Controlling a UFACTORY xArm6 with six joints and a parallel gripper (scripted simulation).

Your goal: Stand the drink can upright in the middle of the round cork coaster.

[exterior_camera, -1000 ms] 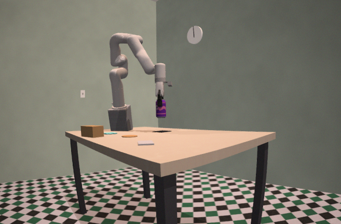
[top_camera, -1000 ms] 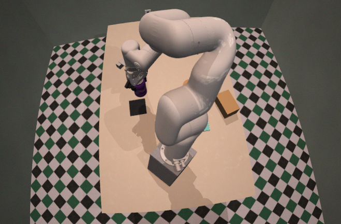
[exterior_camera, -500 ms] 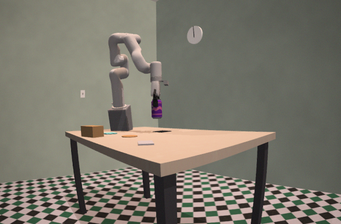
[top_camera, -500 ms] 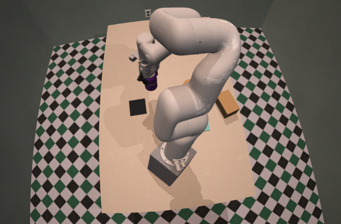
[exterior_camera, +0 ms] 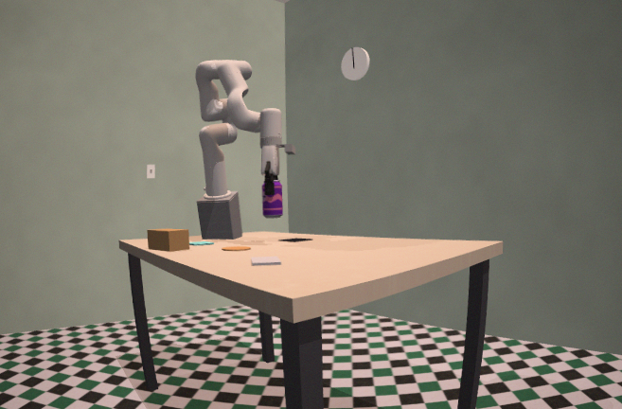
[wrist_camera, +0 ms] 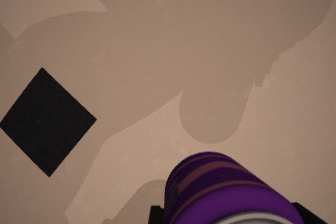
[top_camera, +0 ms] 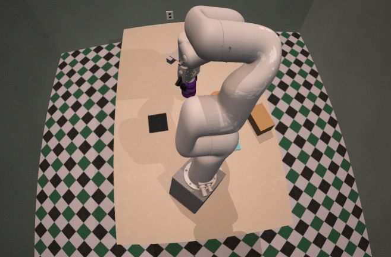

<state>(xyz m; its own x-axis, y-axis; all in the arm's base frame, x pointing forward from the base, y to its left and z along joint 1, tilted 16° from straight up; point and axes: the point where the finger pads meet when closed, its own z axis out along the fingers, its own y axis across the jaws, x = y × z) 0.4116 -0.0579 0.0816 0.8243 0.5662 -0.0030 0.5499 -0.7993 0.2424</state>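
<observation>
Right now my hand is 190 mm above the round cork coaster, 150 mm to the left of it and 20 mm past it. From my hand the other things lie so: thin teal piece: 270 mm behind, 190 mm below, 130 mm to the right; then black square coaster: 190 mm to the left, 190 mm below, 60 mm behind; then drink can: 30 mm below.
</observation>
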